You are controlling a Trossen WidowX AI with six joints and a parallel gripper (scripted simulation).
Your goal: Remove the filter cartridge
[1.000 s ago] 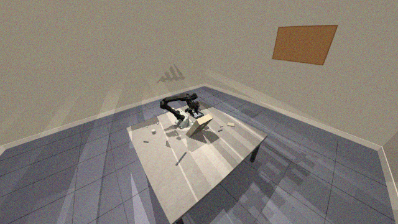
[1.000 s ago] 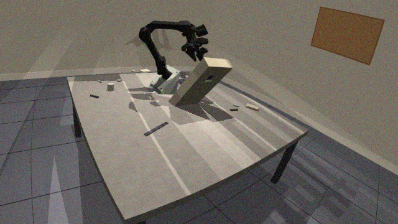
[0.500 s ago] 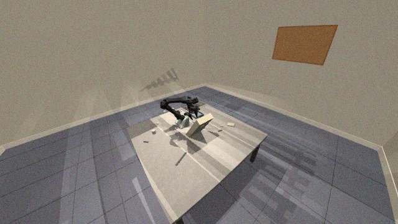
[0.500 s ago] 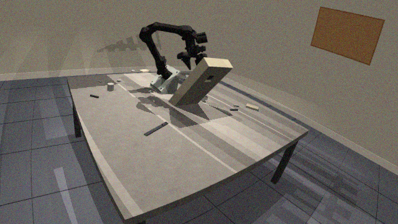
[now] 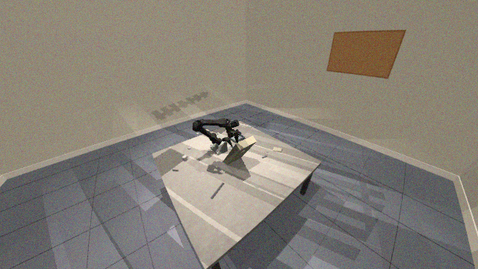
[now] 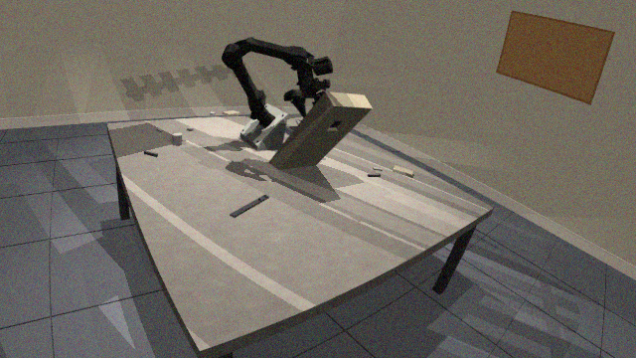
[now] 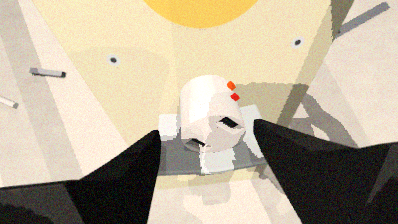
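Now: the round filter cartridge 1 cm ahead of my gripper tip and 2 cm below it. Also, from my gripper tip: dark tray 36 cm behind, 25 cm to the left, 19 cm below; tan service panel 5 cm ahead, 3 cm below.
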